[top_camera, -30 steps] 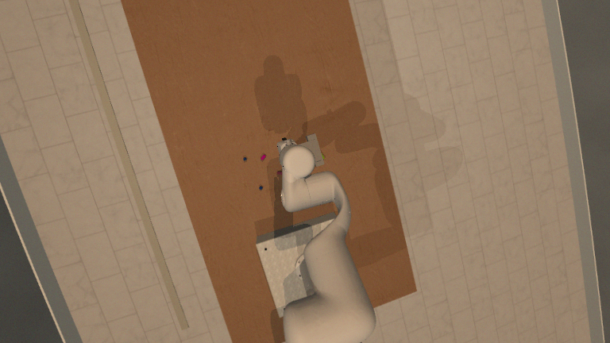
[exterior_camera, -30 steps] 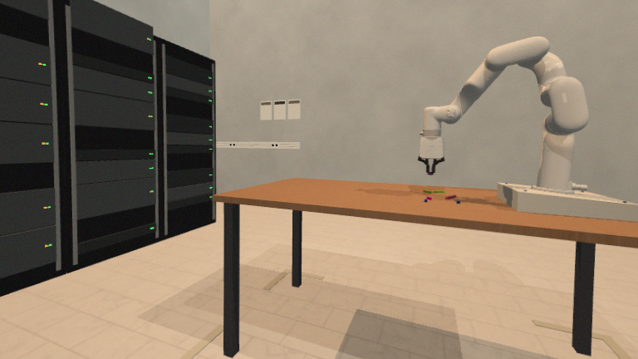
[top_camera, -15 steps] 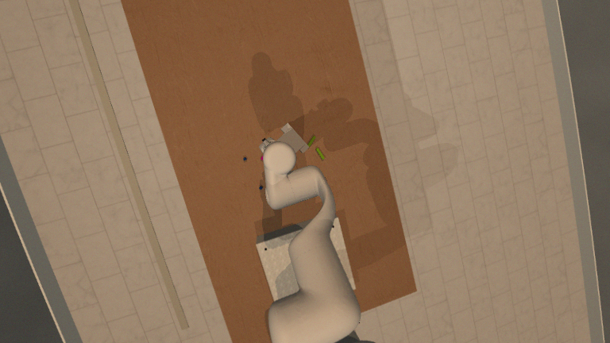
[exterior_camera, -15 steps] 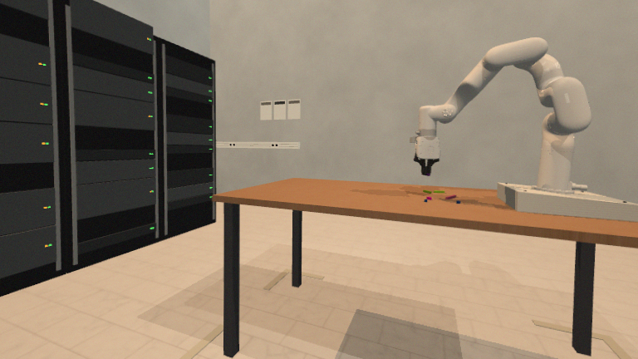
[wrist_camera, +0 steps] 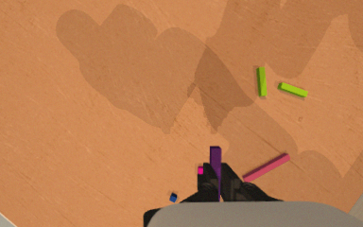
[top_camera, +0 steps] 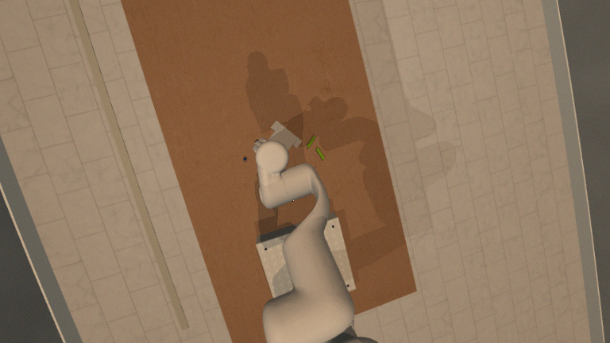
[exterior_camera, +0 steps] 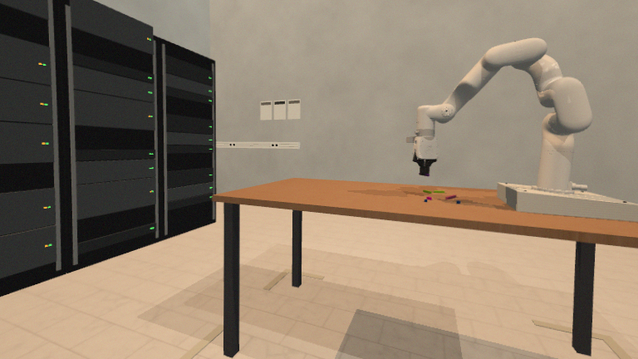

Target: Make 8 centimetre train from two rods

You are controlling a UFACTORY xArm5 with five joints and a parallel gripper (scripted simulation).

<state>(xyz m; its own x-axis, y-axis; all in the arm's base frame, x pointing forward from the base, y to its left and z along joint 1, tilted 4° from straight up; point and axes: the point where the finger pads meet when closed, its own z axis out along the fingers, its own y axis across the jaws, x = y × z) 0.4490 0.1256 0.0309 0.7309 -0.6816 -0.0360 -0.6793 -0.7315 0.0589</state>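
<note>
Right now my hand is 3 cm past the magenta rod, 3 cm to the right of it and 12 cm above it. The rest, counted from my hand: blue rod (3 cm behind, 9 cm to the left, 12 cm below); then purple rod (2 cm below); then pink rod (10 cm behind, 6 cm to the right, 12 cm below).
</note>
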